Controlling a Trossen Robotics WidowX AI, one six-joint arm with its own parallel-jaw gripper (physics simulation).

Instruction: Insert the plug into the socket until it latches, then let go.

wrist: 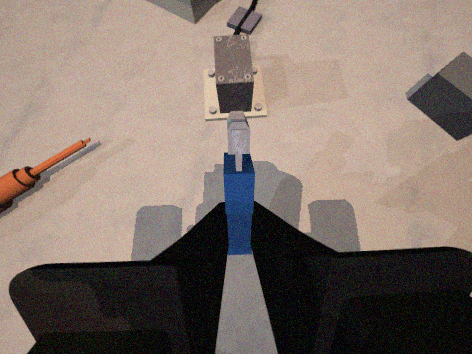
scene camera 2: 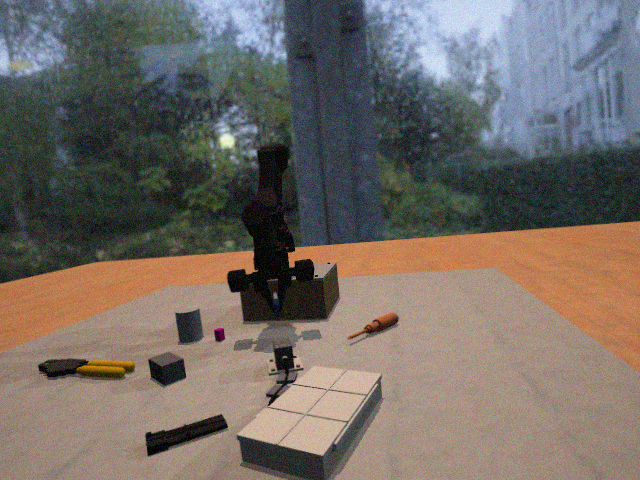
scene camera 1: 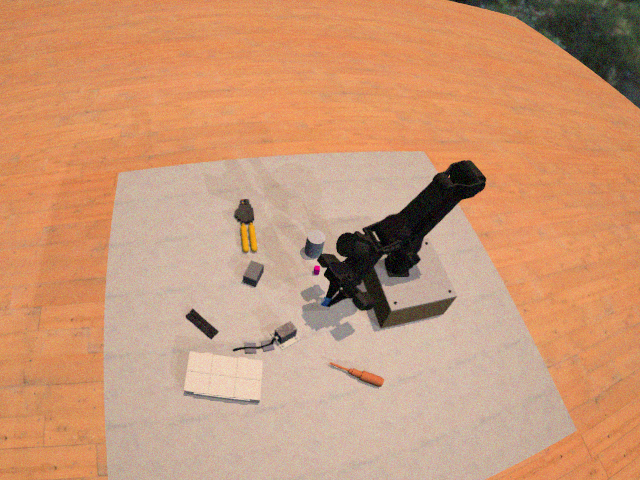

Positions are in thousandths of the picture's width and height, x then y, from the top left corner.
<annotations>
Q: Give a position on a white tiled block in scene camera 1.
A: At 374,791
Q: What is my gripper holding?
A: A blue plug.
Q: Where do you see a dark cube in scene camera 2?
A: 260,768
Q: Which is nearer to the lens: the blue plug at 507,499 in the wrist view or the dark cube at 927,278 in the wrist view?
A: The blue plug.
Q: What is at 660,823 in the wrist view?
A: My gripper.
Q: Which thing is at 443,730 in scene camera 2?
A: A socket.
</annotations>
